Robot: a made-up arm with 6 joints.
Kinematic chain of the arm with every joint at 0, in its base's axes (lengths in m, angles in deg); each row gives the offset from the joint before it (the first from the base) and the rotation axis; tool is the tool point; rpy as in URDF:
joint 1: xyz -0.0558 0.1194 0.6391 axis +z
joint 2: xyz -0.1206 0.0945 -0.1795 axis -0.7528 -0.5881 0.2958
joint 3: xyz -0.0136 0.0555 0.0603 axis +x
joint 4: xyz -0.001 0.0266 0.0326 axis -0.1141 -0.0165 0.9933
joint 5: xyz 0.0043 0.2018 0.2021 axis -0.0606 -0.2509 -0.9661
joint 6: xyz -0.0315 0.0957 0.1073 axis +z
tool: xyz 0.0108 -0.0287 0.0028 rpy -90 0 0
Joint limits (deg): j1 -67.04..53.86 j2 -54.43..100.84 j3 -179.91..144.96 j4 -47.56..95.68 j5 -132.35..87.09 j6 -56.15..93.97
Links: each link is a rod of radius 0.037 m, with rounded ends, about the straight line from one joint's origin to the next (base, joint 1, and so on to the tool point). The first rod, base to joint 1, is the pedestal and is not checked.
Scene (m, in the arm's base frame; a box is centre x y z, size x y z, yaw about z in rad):
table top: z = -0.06
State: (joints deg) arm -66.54 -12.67 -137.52 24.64 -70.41 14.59
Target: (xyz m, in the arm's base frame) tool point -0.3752 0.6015 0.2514
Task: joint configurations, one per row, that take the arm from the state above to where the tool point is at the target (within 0.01 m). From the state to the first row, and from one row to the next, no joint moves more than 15 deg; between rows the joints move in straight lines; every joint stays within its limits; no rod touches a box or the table.
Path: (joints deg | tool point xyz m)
1: -52.16 -6.02 -125.97 33.04 -66.53 20.15 | 0.0104 0.5653 0.1676
2: -37.78 0.62 -114.41 41.45 -62.65 25.72 | -0.0912 0.6136 0.1898
3: -23.39 7.27 -102.86 49.85 -58.78 31.28 | -0.2235 0.6313 0.2180
4: -9.01 13.91 -91.30 58.25 -54.90 36.85 | -0.3752 0.6015 0.2514

